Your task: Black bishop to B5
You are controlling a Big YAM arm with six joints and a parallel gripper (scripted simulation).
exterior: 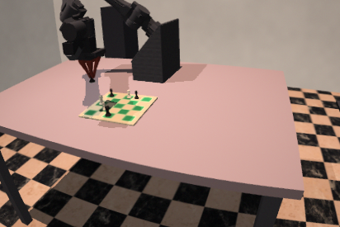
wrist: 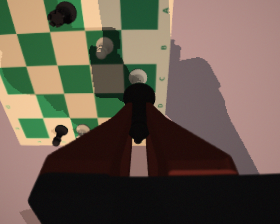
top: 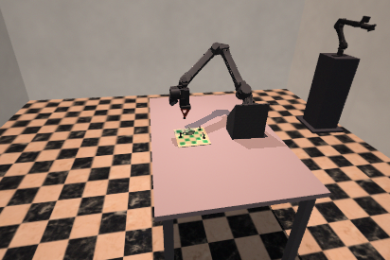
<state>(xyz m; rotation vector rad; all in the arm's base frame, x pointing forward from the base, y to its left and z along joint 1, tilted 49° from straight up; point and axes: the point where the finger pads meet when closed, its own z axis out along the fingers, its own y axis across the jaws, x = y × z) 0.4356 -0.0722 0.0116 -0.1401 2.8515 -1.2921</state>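
The white chess piece lies 30 mm behind my hand and 110 mm below it. The rest, counted from my hand: chessboard: 40 mm behind, 70 mm to the left, 130 mm below.
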